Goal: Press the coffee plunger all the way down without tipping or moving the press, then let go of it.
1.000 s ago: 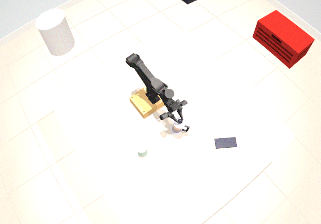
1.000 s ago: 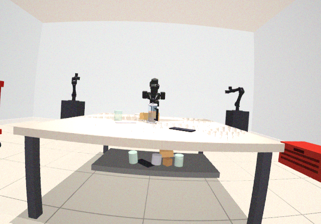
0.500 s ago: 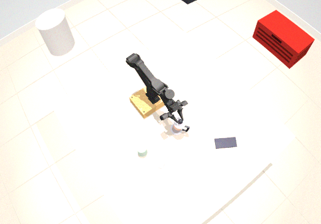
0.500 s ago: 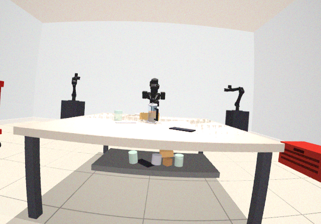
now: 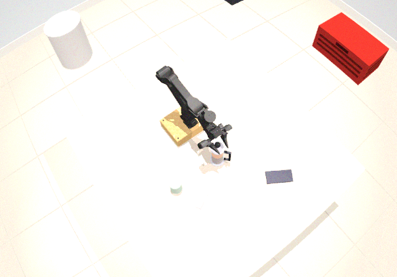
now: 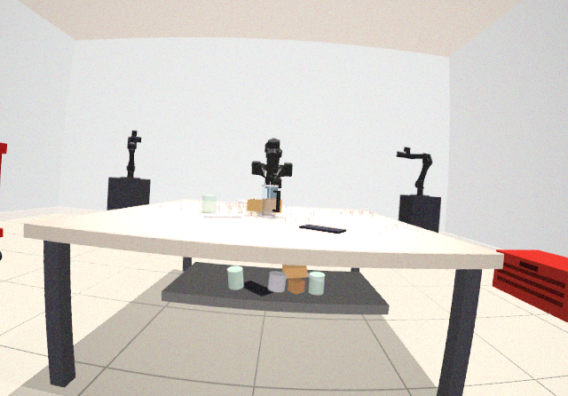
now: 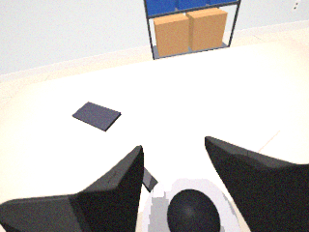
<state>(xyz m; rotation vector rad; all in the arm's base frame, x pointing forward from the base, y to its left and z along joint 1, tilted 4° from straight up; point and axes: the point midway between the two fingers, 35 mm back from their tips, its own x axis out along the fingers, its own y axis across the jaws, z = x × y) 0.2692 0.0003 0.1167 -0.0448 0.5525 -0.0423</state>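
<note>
Now: gripper tip 30 mm past the coffee press, 10 mm to the right of it and 90 mm above it.
</note>
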